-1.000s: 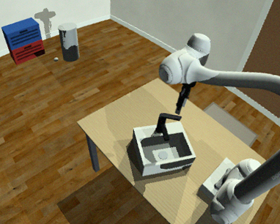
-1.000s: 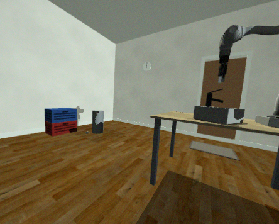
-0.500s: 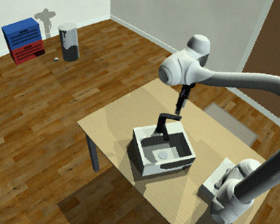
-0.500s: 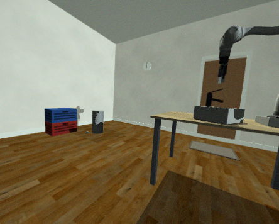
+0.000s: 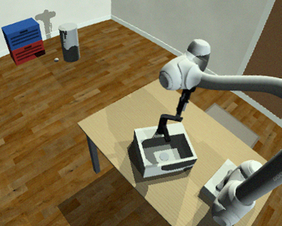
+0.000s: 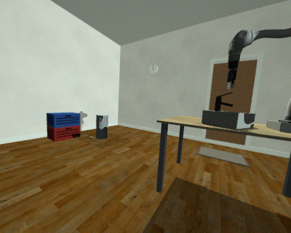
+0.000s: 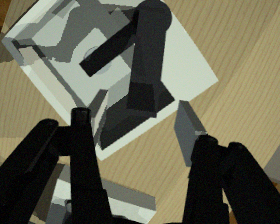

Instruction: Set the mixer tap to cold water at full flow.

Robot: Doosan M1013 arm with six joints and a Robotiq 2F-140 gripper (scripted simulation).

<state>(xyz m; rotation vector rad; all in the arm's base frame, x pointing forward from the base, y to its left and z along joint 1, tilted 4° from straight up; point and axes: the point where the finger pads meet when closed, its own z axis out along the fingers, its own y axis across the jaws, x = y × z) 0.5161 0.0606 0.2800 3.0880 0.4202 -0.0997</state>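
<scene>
Now: hand 3 cm short of the lever, 1 cm to the right of it and 9 cm above it. The rest, counted from my hand: white sink basin: 2 cm behind, 8 cm to the left, 34 cm below.
</scene>
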